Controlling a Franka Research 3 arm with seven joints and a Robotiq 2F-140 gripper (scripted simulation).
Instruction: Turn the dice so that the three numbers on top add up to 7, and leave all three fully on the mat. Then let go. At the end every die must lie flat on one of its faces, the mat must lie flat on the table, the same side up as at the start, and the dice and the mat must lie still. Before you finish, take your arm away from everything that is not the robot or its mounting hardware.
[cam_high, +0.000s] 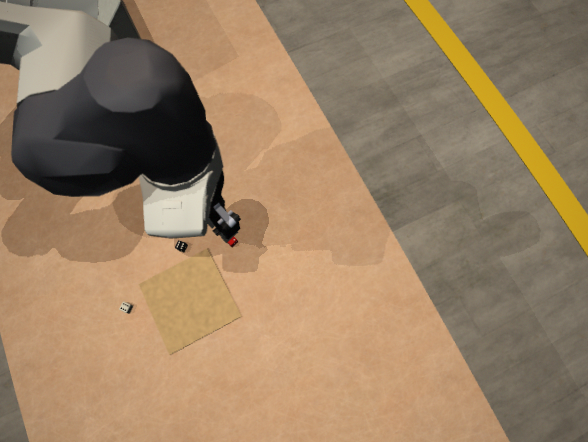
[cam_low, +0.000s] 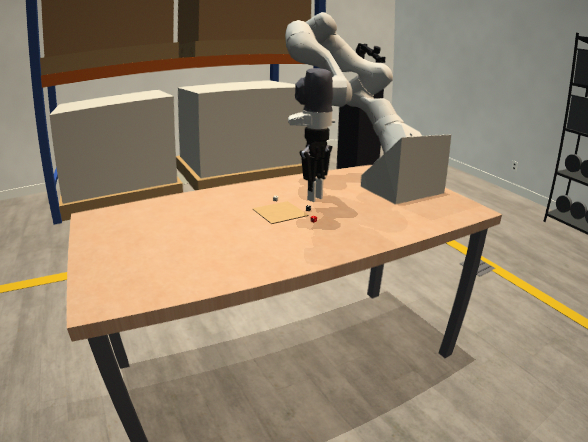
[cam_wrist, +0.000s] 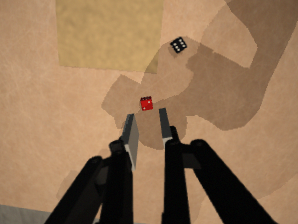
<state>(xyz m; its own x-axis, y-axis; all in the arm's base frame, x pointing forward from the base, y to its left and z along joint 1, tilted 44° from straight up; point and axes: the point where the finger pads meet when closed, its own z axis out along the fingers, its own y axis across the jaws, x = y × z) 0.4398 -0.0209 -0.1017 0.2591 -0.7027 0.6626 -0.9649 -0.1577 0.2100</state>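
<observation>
Now: hand 100 mm above the red die. Round my hand: black die (100 mm below, 80 mm to the right, 30 mm behind); tan mat (110 mm to the right, 110 mm below, 60 mm ahead); white die (220 mm to the right, 100 mm below, 20 mm ahead).
</observation>
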